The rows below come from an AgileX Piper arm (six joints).
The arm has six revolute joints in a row. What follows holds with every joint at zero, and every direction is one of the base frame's. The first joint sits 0.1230 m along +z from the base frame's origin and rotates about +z. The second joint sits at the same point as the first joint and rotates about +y. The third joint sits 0.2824 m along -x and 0.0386 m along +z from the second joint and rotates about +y. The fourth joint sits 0.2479 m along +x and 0.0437 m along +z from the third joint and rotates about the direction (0.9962, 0, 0.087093). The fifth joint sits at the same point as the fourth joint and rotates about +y. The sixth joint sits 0.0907 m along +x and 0.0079 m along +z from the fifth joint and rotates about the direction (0.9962, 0, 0.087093). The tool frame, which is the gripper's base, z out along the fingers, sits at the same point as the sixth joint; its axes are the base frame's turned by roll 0.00, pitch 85.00 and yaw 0.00 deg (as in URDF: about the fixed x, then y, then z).
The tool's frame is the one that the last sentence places.
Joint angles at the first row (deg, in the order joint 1, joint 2, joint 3, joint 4, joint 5, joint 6):
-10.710, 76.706, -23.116, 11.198, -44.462, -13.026
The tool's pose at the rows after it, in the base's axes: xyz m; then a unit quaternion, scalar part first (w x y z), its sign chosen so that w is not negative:
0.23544 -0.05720 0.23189 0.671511 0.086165 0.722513 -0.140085
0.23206 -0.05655 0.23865 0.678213 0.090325 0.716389 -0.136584
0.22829 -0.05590 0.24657 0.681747 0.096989 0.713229 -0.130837
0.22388 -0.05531 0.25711 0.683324 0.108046 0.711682 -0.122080
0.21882 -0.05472 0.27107 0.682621 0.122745 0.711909 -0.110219
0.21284 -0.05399 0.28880 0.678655 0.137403 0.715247 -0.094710
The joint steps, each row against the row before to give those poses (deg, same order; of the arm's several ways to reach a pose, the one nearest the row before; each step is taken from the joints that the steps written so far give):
-0.001, -1.541, -0.006, 0.115, 0.266, 0.348
0.001, -1.879, -0.110, 0.212, 1.033, 0.357
-0.002, -2.312, -0.412, 0.586, 2.290, 0.273
0.001, -2.923, -0.917, 1.291, 3.727, 0.092
-0.027, -3.473, -1.668, 2.326, 5.361, -0.533
-0.276, -3.841, -2.620, 3.305, 7.227, -1.523

